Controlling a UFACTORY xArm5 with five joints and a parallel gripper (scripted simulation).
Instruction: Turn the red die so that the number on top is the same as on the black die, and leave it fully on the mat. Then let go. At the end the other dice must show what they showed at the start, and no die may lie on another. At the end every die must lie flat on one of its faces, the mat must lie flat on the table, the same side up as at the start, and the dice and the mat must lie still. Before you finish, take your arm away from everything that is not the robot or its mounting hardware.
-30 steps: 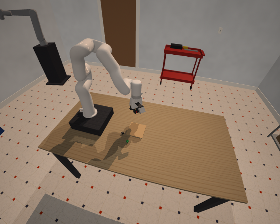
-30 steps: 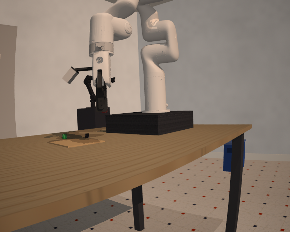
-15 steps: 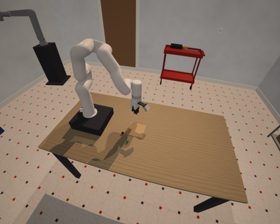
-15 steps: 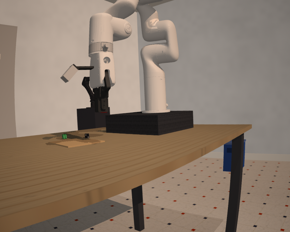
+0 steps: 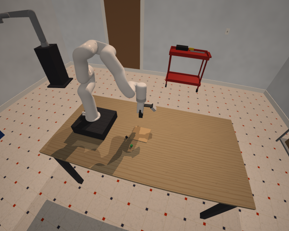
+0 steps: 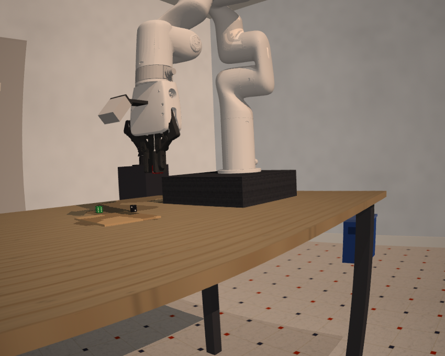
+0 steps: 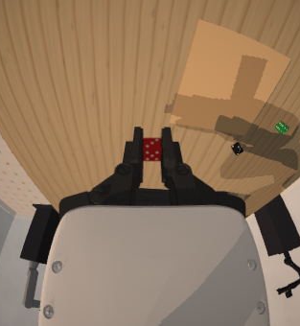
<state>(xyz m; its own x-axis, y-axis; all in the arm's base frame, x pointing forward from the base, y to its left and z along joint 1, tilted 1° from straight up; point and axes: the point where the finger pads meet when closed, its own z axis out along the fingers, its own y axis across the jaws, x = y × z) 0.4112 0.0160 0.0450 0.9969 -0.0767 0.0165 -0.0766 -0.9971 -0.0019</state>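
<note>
The red die is 1 cm below my hand and 1 cm behind it. Round my hand: black die: 16 cm to the right, 11 cm below, 10 cm behind; then green die: 23 cm to the right, 11 cm below, 5 cm behind; then tan mat: 11 cm to the right, 11 cm below, 1 cm ahead.
</note>
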